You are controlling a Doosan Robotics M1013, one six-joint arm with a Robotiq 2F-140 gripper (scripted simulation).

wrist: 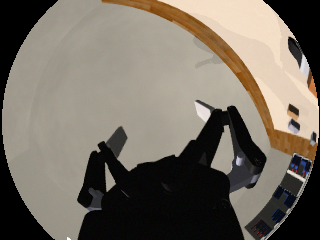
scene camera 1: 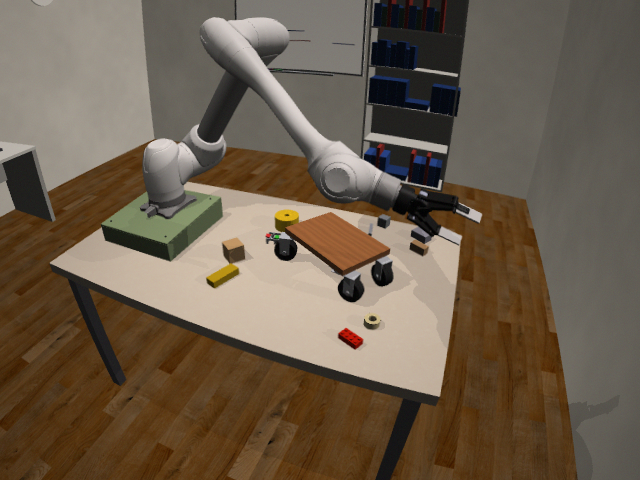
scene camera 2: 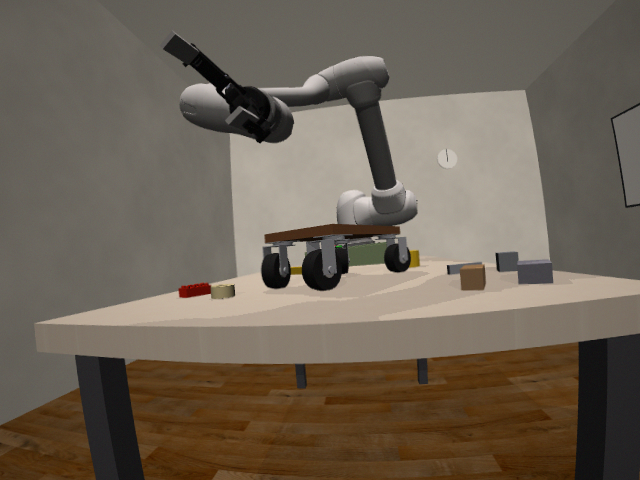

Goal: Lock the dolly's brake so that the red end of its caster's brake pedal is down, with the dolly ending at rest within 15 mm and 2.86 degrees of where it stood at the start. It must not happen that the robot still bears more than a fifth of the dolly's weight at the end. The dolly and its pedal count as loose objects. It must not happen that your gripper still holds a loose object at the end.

Path:
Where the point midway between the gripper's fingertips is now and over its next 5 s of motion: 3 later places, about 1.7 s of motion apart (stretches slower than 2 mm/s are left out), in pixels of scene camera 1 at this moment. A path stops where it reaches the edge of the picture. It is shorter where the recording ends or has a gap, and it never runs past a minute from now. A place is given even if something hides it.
The gripper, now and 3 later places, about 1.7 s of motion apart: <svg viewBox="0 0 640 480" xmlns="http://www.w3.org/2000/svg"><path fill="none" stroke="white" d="M469 230L374 183L267 215L268 232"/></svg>

